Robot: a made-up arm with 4 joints. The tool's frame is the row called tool.
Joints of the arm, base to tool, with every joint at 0 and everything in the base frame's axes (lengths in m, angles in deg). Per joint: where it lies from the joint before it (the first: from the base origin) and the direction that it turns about. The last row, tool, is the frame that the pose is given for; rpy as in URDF.
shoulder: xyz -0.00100 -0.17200 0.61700 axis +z
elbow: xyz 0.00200 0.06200 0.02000 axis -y
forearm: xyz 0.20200 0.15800 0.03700 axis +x
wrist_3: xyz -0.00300 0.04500 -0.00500 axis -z
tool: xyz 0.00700 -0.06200 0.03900 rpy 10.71 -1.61 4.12
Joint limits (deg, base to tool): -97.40..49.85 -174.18..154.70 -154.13..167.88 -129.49..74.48
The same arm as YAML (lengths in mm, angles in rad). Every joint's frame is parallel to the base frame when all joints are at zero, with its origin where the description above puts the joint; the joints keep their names.
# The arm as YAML. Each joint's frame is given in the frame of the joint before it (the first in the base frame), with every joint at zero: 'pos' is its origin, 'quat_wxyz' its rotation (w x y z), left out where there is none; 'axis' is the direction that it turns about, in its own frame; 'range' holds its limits. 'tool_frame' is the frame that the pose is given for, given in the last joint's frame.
length_unit: mm
angle_unit: rad
joints:
  - joint: shoulder
    pos: [-1.0, -172.0, 617.0]
    axis: [0.0, 0.0, 1.0]
    range: [-1.7, 0.87]
  - joint: elbow
    pos: [2.0, 62.0, 20.0]
    axis: [0.0, -1.0, 0.0]
    range: [-3.04, 2.7]
  - joint: forearm
    pos: [202.0, 158.0, 37.0]
    axis: [1.0, 0.0, 0.0]
    range: [-2.6901, 2.9301]
  - joint: wrist_3
    pos: [-3.0, 45.0, -5.0]
    axis: [0.0, 0.0, -1.0]
    range: [-2.26, 1.2999]
tool_frame:
  pos: [7.0, -62.0, 39.0]
  quat_wxyz: [0.994847, 0.09376, -0.010625, 0.037096]

